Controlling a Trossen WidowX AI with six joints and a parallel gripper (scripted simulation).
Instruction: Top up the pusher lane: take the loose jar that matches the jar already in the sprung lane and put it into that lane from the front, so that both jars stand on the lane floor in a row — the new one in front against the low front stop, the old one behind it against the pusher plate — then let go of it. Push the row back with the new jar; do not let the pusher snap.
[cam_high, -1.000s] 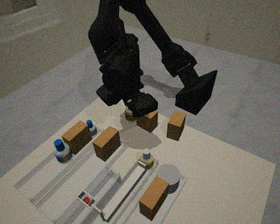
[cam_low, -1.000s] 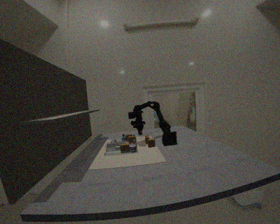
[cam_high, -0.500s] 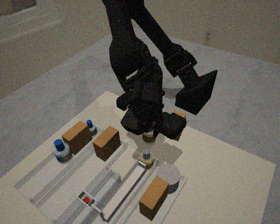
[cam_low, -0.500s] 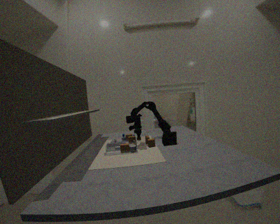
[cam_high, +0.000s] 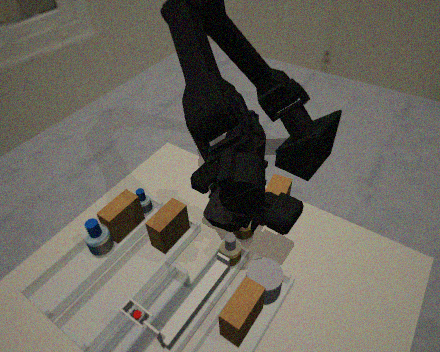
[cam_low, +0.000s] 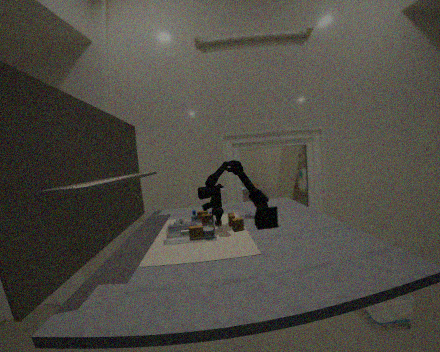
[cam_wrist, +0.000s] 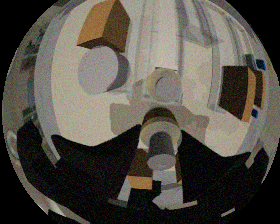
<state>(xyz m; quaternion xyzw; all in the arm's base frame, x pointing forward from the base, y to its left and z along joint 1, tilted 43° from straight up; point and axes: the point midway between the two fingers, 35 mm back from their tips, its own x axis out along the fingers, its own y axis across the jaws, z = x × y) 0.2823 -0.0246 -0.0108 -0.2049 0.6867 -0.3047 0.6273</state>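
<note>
The grey cylinder lies 7 cm to the left of my gripper tip, 7 cm ahead of it and 3 cm below it. From my gripper tip the other things lie so: red button (23 cm ahead, 6 cm to the right, 1 cm above); clear lane rack (19 cm ahead, 4 cm to the right, 4 cm below).
</note>
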